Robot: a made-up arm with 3 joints. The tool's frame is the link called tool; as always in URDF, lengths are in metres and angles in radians.
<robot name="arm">
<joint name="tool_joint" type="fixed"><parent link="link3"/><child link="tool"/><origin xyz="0.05 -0.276 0.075" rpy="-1.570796 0 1.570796"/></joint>
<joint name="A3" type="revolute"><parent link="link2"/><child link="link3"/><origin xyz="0.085 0.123 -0.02" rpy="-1.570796 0 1.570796"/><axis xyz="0 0 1"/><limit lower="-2.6" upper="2.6"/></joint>
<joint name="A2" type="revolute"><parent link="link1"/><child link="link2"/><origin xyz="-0.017 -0.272 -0.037" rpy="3.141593 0 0"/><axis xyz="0 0 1"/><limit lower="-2.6" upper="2.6"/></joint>
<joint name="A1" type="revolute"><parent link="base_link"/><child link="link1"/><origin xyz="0 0 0.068" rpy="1.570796 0 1.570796"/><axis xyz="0 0 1"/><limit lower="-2.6" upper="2.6"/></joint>
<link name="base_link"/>
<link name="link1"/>
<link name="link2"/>
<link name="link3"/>
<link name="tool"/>
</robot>
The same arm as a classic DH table. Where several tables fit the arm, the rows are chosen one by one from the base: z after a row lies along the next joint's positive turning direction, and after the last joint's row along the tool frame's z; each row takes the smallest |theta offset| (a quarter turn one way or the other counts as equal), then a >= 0, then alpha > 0; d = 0 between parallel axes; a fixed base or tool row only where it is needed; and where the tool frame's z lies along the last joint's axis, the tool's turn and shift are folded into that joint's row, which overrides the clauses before.
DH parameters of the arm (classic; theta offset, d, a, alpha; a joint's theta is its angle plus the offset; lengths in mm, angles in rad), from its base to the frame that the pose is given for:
base (fixed): 1.5708 68.0 0.0 1.5708
A1: 1.5084 0.0 -272.5 3.1416
A2: -0.0624 17.0 -123.0 1.5708
A3: 1.5708 -10.0 276.0 1.5708
tool (fixed): 3.1416 -50.0 0.0 0.0000
Joint limits (rad, base to tool): -2.6000..2.6000 -2.6000..2.6000 -2.6000..2.6000

